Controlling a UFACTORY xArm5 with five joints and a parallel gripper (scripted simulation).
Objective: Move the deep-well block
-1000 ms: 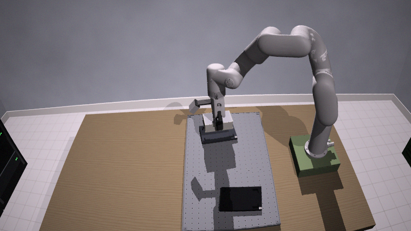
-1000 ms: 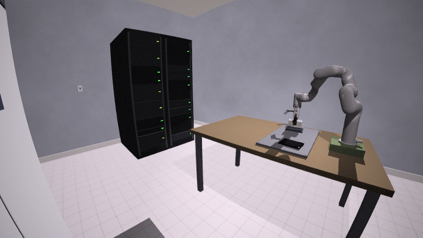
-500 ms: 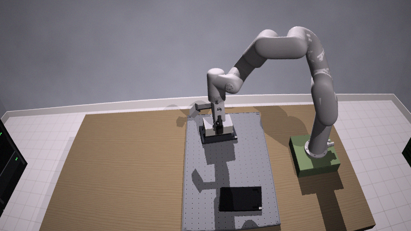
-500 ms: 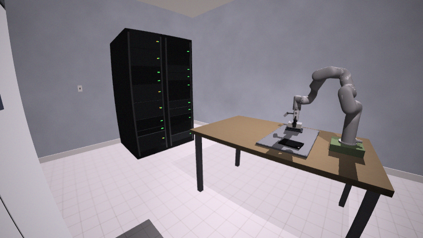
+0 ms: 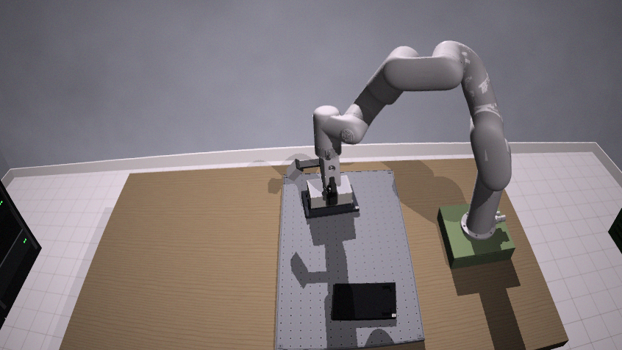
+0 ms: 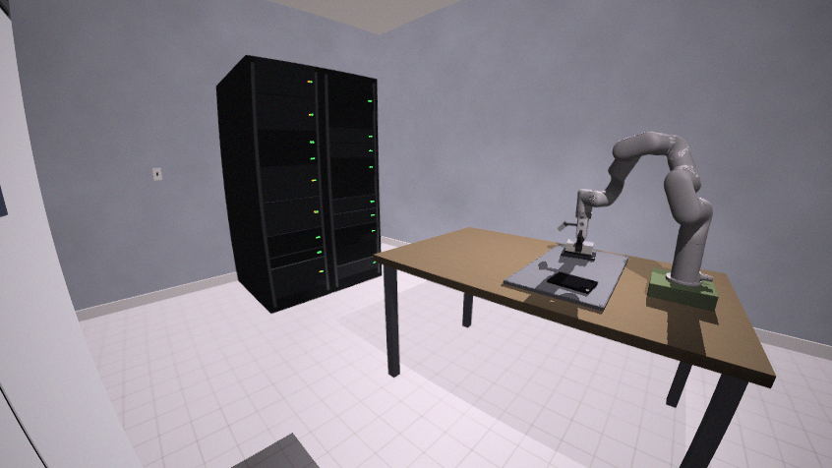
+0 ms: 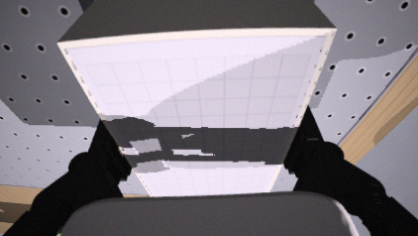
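My hand is right at the white deep-well block.
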